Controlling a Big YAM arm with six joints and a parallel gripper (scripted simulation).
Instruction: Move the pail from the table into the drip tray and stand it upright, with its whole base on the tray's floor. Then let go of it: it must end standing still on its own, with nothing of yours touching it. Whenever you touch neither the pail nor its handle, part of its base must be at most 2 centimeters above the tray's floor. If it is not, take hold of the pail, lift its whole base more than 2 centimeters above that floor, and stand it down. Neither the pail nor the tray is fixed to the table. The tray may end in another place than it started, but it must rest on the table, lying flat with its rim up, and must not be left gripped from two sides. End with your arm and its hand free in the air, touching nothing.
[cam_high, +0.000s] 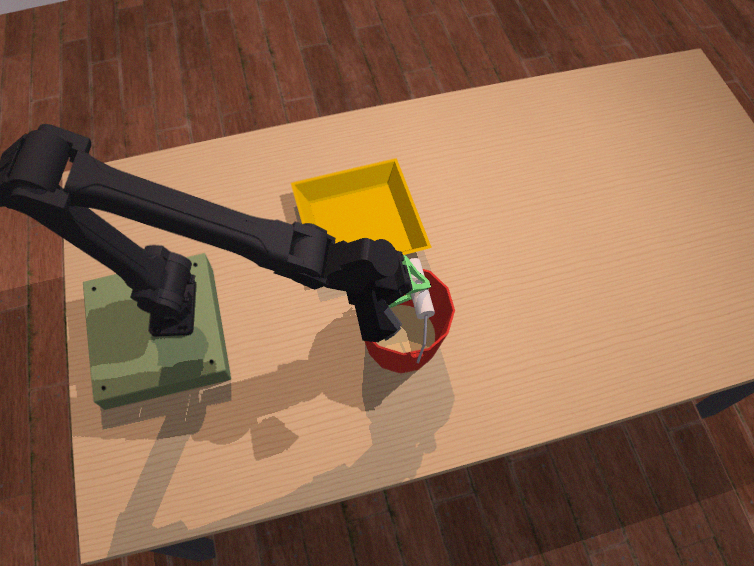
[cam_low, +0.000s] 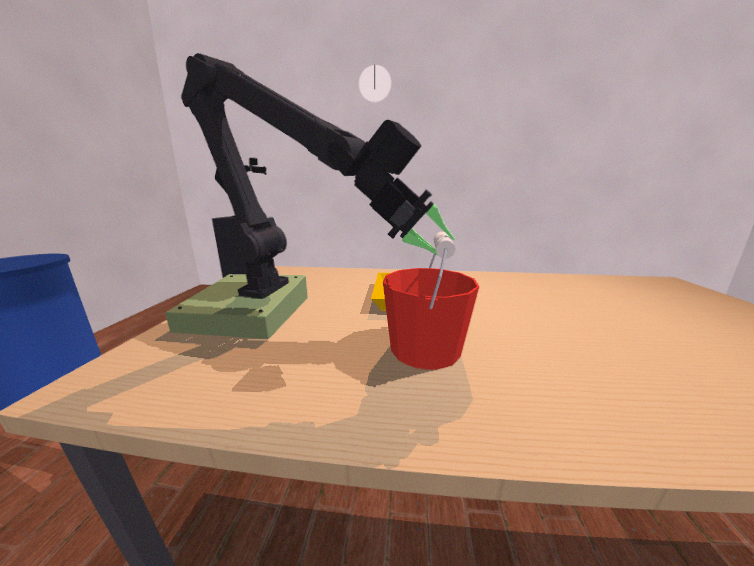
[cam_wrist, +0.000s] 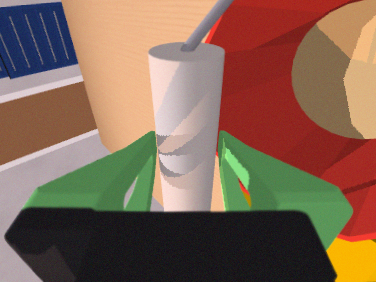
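My hand is 1 cm past the red pail and 9 cm above it. Round my hand: yellow drip tray (10 cm behind, 28 cm to the left, 21 cm below).
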